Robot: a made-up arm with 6 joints.
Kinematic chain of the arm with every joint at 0, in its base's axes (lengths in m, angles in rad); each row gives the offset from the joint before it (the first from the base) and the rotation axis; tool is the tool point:
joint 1: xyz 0 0 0.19 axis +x
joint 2: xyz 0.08 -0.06 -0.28 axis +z
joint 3: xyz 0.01 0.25 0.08 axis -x
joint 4: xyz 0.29 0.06 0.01 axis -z
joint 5: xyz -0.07 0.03 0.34 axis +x
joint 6: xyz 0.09 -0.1 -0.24 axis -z
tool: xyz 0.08 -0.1 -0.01
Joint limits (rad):
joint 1: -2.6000..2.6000
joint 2: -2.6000..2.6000
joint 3: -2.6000..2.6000
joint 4: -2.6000..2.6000
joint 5: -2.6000..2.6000
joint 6: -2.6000..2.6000
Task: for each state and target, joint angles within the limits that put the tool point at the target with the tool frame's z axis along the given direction. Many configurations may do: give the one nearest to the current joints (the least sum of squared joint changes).
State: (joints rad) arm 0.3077 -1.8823 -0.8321 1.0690 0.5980 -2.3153
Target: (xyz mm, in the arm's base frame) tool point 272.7 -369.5 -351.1 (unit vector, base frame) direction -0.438 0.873 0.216
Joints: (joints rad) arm 0.6949 -1.0998 -1.7367 1.1754 1.4829 -1.8041
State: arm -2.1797 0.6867 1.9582 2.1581 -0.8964 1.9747
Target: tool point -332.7 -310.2 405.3 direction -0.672 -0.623 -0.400
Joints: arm -2.6000 1.2088 1.5663 1.6095 -0.4718 1.5199
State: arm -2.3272 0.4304 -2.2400 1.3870 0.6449 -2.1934
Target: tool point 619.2 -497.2 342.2 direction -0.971 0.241 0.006
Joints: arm -2.0839 0.4926 -2.3404 1.4671 1.9774 -2.1395
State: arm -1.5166 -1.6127 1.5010 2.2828 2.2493 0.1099
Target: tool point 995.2 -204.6 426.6 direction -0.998 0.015 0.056
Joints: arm -1.6010 -1.0649 1.8988 2.1393 2.6000 0.7462
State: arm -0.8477 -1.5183 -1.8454 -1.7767 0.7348 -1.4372
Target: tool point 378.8 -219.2 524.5 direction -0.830 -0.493 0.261
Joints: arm -1.2087 -1.0224 -1.9745 -1.2503 -0.0795 -0.8449
